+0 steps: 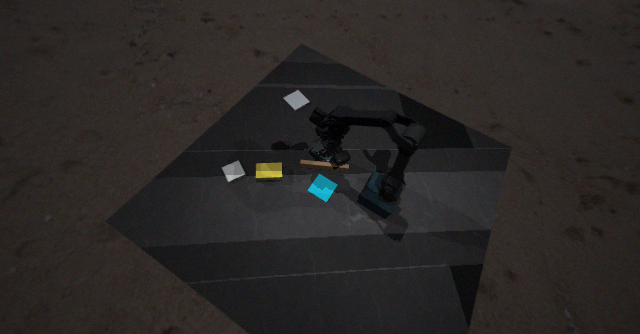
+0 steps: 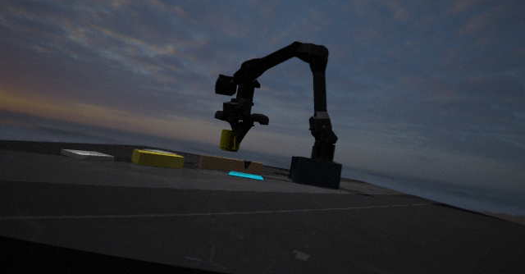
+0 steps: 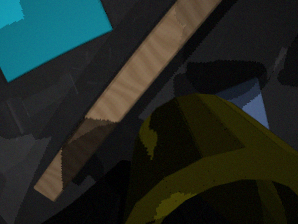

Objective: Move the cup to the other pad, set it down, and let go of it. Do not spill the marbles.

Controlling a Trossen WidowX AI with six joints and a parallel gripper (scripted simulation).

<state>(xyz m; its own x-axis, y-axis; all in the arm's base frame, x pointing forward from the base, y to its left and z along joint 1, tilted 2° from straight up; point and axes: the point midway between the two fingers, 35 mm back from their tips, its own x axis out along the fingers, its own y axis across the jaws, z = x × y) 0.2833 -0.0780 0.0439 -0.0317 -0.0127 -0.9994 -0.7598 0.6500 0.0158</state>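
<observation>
The brown block is 8 cm below my gripper tip, 2 cm to the left of it and 1 cm ahead of it. Round my gripper tip: yellow cup 2 cm to the right, 2 cm ahead; then light blue pad 10 cm below, 7 cm to the right, 3 cm ahead; then yellow block 22 cm ahead, 15 cm to the left, 8 cm below.
</observation>
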